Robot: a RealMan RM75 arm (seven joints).
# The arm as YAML. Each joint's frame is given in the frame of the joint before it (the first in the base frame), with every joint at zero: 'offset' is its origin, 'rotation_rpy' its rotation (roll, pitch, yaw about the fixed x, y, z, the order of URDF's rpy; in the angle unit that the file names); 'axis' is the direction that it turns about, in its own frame. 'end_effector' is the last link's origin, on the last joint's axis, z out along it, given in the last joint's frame.
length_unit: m
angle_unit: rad
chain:
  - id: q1
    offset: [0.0, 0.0, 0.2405]
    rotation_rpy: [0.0, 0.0, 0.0]
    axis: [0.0, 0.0, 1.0]
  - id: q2
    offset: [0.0, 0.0, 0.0]
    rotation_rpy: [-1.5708, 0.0, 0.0]
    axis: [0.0, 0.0, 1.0]
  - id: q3
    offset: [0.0, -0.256, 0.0]
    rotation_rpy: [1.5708, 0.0, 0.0]
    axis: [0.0, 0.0, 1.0]
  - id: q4
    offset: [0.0, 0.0, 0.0]
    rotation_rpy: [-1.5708, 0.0, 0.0]
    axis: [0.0, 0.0, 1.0]
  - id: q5
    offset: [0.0, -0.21, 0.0]
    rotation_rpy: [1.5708, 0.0, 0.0]
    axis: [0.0, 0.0, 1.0]
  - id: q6
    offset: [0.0, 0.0, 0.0]
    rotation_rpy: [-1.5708, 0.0, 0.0]
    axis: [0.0, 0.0, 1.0]
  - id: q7
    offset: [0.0, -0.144, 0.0]
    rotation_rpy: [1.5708, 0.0, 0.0]
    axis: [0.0, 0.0, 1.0]
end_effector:
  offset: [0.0, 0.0, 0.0]
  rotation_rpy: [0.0, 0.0, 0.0]
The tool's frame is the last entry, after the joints.
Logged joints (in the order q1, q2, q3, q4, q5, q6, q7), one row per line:
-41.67, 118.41, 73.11, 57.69, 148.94, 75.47, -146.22
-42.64, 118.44, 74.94, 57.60, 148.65, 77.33, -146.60
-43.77, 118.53, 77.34, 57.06, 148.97, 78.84, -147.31
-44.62, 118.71, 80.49, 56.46, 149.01, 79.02, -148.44
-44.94, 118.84, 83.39, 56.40, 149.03, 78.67, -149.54
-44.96, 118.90, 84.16, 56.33, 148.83, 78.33, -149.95
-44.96, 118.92, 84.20, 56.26, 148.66, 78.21, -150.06
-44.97, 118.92, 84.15, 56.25, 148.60, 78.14, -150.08
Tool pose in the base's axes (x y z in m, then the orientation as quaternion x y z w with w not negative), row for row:
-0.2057, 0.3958, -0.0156, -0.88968, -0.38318, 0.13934, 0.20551
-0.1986, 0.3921, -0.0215, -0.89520, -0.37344, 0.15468, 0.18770
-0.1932, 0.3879, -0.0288, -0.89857, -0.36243, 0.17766, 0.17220
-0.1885, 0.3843, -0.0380, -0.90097, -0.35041, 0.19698, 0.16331
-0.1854, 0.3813, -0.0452, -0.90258, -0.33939, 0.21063, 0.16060
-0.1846, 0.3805, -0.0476, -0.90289, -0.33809, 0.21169, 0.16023
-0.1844, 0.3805, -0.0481, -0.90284, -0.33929, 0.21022, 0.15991
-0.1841, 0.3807, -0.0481, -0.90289, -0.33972, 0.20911, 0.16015
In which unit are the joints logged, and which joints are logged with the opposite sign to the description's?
The joints are logged in degrees. Opposite sign: q2.
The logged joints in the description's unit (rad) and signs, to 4 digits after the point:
-0.7273, -2.0666, 1.2760, 1.0069, 2.5995, 1.3172, -2.5520
-0.7442, -2.0672, 1.3079, 1.0053, 2.5944, 1.3497, -2.5587
-0.7639, -2.0687, 1.3498, 0.9959, 2.6000, 1.3760, -2.5710
-0.7788, -2.0719, 1.4048, 0.9854, 2.6007, 1.3792, -2.5908
-0.7844, -2.0741, 1.4554, 0.9844, 2.6011, 1.3731, -2.6100
-0.7847, -2.0752, 1.4689, 0.9831, 2.5976, 1.3671, -2.6171
-0.7847, -2.0755, 1.4696, 0.9819, 2.5946, 1.3650, -2.6190
-0.7849, -2.0755, 1.4687, 0.9817, 2.5936, 1.3638, -2.6194

